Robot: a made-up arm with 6 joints.
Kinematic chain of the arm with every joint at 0, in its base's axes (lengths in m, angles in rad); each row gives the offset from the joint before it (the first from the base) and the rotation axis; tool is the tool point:
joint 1: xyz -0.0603 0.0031 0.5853 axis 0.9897 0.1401 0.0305
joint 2: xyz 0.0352 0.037 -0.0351 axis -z
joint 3: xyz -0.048 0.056 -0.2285 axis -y
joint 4: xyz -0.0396 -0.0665 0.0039 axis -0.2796 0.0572 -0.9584
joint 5: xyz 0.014 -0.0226 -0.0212 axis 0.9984 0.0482 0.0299
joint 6: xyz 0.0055 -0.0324 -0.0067 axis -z
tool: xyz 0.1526 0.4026 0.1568
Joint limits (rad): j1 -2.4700..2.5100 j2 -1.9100..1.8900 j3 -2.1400..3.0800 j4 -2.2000..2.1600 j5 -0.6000..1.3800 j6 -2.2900..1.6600
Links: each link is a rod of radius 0.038 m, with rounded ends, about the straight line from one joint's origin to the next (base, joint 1, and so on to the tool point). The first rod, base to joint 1, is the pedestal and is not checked.
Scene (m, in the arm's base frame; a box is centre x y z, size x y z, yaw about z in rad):
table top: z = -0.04
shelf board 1: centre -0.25 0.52 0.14 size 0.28 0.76 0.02 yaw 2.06
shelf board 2: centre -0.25 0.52 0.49 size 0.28 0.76 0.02 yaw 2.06
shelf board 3: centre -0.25 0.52 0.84 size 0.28 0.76 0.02 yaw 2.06
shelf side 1: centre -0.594 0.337 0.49 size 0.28 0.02 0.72 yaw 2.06
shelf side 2: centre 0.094 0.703 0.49 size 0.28 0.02 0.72 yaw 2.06
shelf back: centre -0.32 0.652 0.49 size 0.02 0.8 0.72 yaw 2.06
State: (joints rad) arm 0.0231 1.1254 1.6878 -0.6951 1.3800 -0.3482
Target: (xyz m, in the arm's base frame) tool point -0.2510 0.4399 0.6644
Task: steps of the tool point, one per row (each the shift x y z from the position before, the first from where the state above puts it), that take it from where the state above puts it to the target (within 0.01 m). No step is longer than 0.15 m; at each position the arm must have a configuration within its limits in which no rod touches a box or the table.
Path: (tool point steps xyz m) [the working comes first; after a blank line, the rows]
Joints at the target: 0.5106 1.2481 1.5824 -0.7128 1.3752 -0.1816
Straight joint move there: touches shelf board 2.

1: 0.0179 -0.0541 -0.0178
2: 0.0224 -0.0514 -0.0044
3: 0.0274 -0.0458 0.0069
4: 0.0330 -0.0379 0.0153
5: 0.0210 0.0683 0.0979
6: 0.0256 0.0242 0.1128
7: 0.0302 -0.0215 0.1084
8: -0.0572 0.0930 -0.0077
9: -0.0373 0.0845 0.0077

